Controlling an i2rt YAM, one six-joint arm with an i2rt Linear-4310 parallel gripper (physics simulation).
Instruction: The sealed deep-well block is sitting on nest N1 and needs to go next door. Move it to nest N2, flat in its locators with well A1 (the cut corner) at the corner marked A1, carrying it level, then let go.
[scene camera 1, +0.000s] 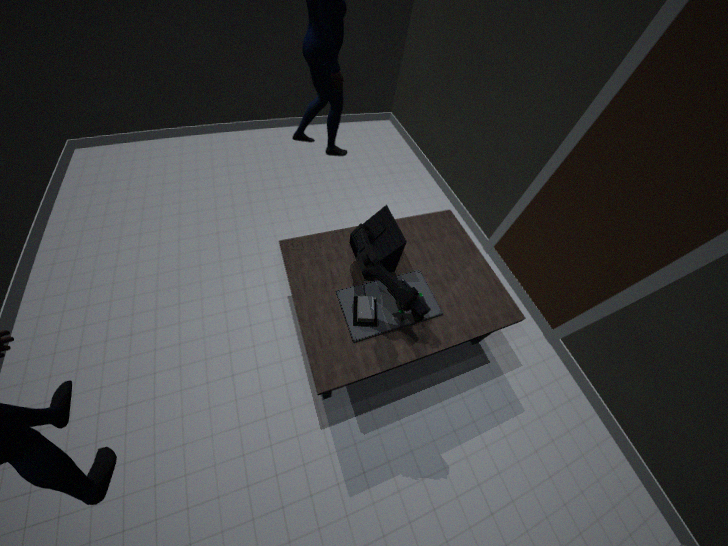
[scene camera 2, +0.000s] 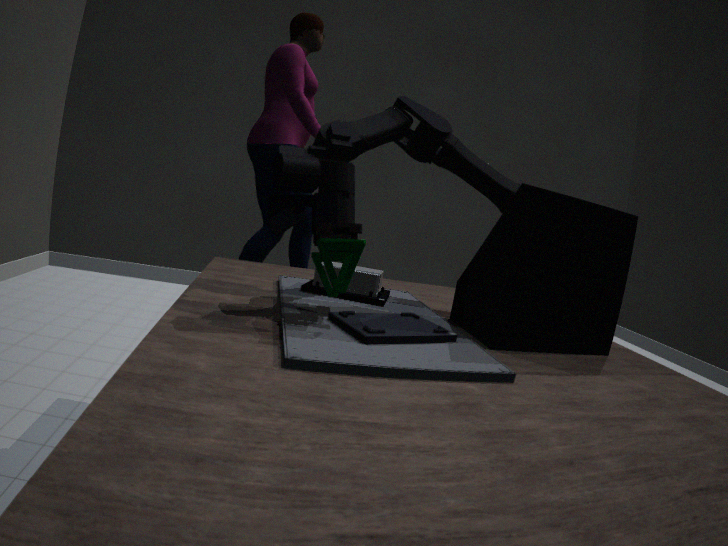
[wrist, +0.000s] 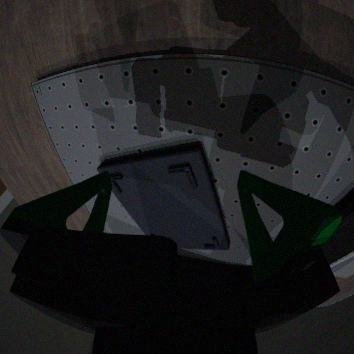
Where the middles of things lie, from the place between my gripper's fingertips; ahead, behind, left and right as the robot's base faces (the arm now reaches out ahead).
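There is the deep-well block (scene camera 2: 364, 280), and I see it 22 cm to the right of my hand, 8 cm behind it and 1 cm below it.
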